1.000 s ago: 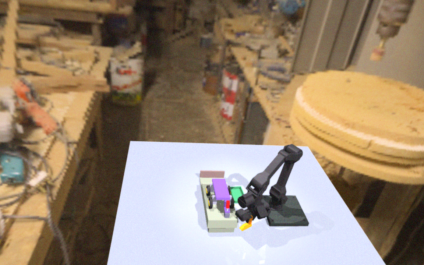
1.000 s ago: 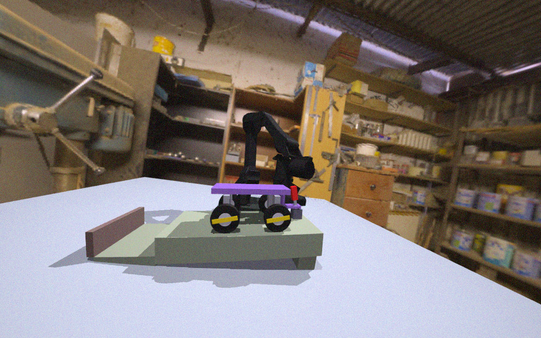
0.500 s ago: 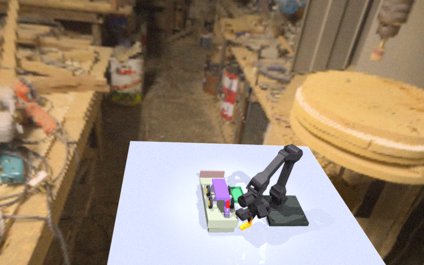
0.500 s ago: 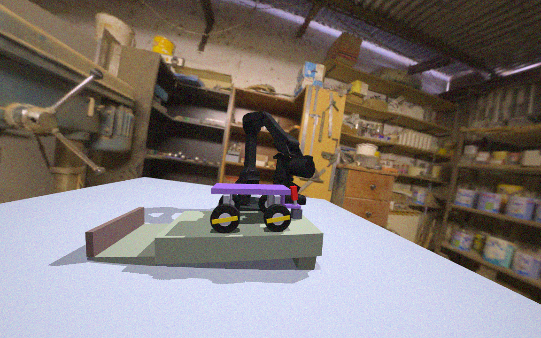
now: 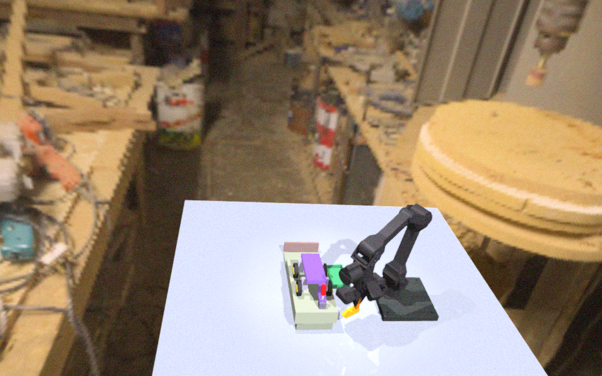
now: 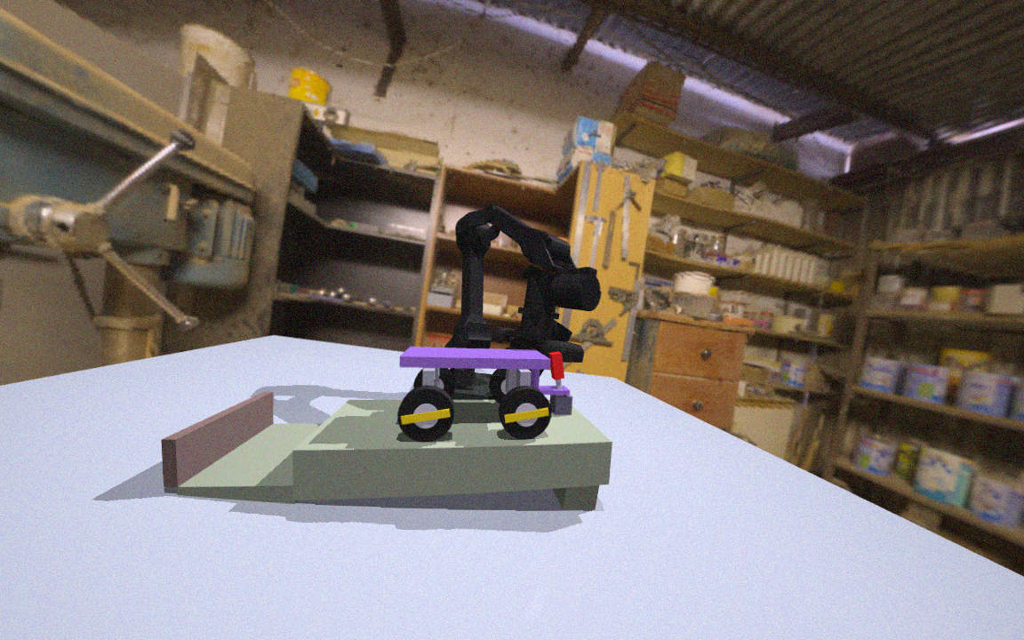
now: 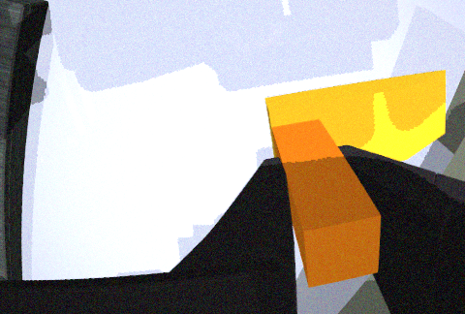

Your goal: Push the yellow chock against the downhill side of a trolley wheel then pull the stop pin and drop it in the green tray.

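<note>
My gripper tip is now 13 cm short of the red-headed stop pin, 5 cm below it and 2 cm to the right of it. Round my gripper tip: yellow chock (2 cm ahead, 1 cm to the left, 1 cm below); then purple trolley (16 cm ahead, 9 cm to the right, 4 cm above); then grey-green ramp (16 cm ahead, 10 cm to the right, 3 cm below).
</note>
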